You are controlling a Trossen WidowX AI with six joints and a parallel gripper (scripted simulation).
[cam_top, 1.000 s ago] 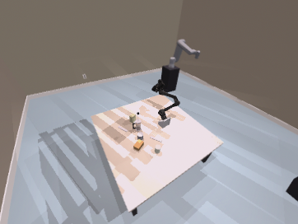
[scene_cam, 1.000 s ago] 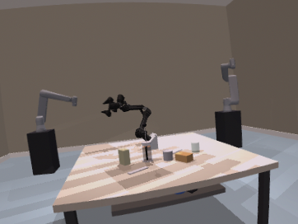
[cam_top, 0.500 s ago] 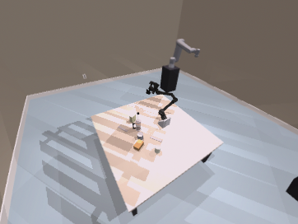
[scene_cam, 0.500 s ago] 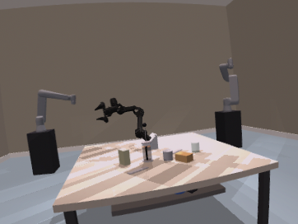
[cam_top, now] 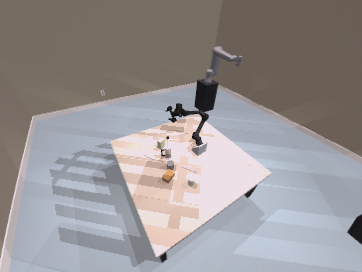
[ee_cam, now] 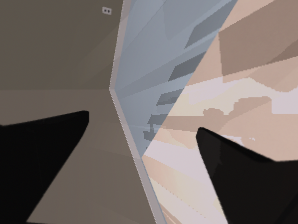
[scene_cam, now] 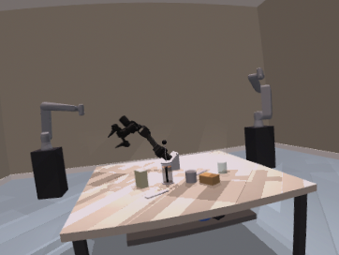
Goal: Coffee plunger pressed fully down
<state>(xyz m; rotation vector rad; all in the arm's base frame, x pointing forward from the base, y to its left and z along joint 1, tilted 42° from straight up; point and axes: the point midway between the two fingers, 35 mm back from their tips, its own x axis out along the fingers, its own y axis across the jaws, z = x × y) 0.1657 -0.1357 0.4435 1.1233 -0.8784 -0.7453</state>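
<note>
My gripper tip is 35 cm to the right of the coffee press, 17 cm short of it and 15 cm above it. Also, from my gripper tip: orange block (59 cm to the left, 27 cm ahead, 26 cm below).
</note>
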